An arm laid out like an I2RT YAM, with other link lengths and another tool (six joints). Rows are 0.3 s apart.
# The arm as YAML. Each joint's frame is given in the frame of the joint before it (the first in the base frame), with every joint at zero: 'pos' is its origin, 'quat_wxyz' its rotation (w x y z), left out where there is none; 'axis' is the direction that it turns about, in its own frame. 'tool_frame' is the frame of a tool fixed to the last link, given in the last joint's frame.
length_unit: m
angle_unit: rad
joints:
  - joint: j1
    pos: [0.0, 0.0, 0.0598]
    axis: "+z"
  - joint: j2
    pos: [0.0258, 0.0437, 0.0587]
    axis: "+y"
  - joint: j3
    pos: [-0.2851, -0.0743, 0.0]
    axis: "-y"
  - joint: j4
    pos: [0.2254, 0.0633, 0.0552]
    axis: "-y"
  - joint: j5
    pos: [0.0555, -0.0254, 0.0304]
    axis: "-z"
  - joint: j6
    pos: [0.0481, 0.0, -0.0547]
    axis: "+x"
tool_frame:
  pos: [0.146, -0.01, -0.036]
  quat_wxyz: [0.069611, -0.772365, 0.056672, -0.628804]
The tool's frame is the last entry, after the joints.
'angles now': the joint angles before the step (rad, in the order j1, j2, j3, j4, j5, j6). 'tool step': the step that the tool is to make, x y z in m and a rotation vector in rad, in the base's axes. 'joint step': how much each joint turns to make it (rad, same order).
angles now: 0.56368, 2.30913, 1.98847, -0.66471, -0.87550, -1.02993
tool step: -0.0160, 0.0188, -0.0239, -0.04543, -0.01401, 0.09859
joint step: 0.05077, 0.08399, 0.08523, -0.09100, 0.01445, -0.09977
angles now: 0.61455, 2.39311, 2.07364, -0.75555, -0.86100, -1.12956
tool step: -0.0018, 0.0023, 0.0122, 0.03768, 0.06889, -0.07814
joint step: -0.00246, -0.05003, -0.07193, 0.10770, -0.02172, 0.15723
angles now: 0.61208, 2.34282, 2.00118, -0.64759, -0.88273, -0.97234
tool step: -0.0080, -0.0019, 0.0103, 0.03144, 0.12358, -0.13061
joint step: 0.00091, -0.08784, -0.14925, 0.17735, 0.00085, 0.25735
